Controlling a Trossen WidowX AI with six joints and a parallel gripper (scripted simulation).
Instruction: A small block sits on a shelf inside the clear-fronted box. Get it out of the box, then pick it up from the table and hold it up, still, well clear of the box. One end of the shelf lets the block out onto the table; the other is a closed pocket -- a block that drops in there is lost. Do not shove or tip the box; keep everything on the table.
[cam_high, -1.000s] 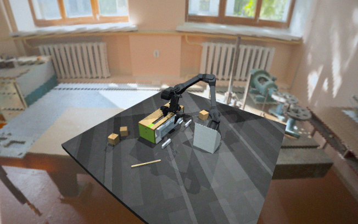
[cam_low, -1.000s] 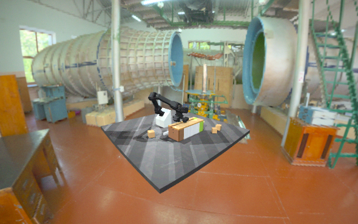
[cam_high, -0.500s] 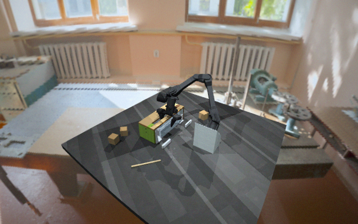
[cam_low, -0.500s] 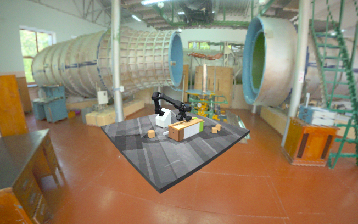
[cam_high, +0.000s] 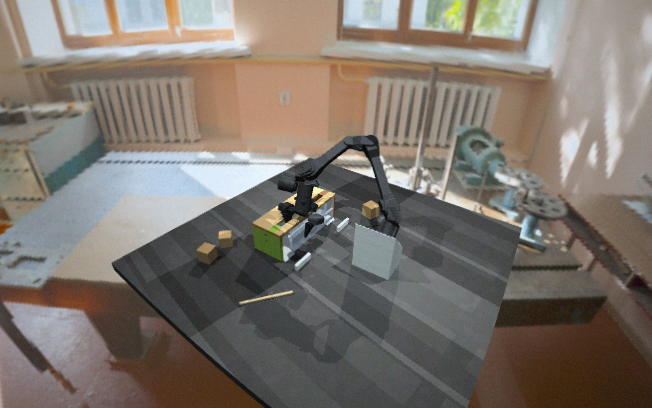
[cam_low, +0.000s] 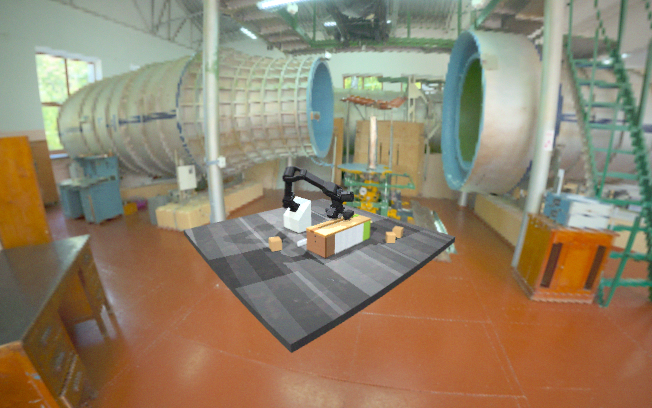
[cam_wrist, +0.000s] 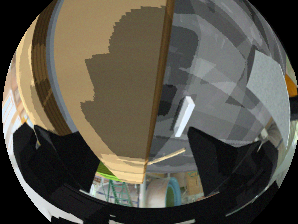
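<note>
Now: the small blue block 60 mm ahead of my gripper tip and 20 mm to the left of it. Round my gripper tip: thin stick (50 mm behind, 270 mm to the left, 80 mm below); then box (30 mm ahead, 100 mm to the right, 20 mm below).
</note>
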